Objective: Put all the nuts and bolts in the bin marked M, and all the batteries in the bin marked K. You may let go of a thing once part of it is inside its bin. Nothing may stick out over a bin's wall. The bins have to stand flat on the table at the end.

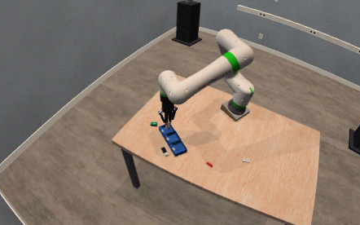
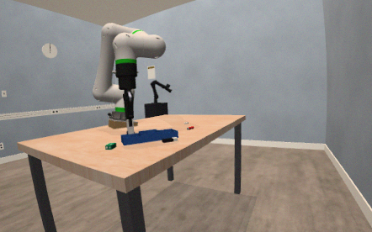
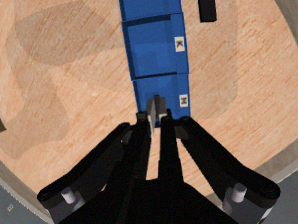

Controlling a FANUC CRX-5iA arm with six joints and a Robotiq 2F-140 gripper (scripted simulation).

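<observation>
My hand is 3 cm above the small dark bolt and 1 cm to the left of it. Also, from my hand: red battery 37 cm to the left, 6 cm below, 5 cm ahead; green battery 12 cm to the right, 6 cm below, 2 cm ahead; joined blue bins 7 cm to the left, 5 cm below, 4 cm ahead.
</observation>
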